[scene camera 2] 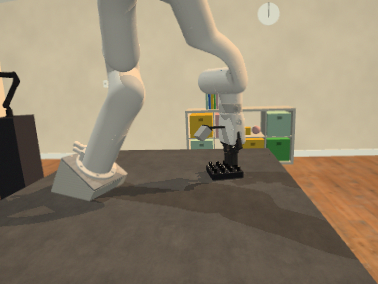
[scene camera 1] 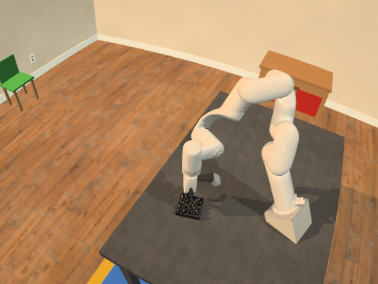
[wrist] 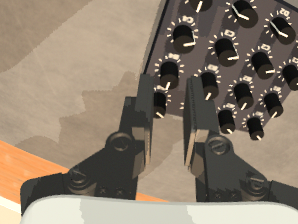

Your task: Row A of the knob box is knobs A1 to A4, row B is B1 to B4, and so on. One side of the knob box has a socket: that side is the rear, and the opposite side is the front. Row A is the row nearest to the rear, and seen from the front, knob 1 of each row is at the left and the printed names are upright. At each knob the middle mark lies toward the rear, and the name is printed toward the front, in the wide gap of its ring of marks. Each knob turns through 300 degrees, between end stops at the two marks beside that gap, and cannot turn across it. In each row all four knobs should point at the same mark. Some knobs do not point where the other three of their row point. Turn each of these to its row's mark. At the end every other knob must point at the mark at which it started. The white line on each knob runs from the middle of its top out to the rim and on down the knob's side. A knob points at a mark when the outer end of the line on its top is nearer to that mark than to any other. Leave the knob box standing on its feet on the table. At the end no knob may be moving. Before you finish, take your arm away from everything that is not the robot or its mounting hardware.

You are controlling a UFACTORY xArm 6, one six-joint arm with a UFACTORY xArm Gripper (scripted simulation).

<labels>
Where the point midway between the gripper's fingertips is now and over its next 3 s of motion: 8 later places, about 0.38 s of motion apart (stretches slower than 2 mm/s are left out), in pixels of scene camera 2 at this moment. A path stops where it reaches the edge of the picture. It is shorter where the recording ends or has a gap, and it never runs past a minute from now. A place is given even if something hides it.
My gripper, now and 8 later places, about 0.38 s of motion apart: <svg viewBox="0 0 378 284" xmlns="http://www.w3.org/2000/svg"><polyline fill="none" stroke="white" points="230,164 230,159 222,157 215,155 215,155 215,157 215,160 215,163 215,166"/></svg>
</labels>
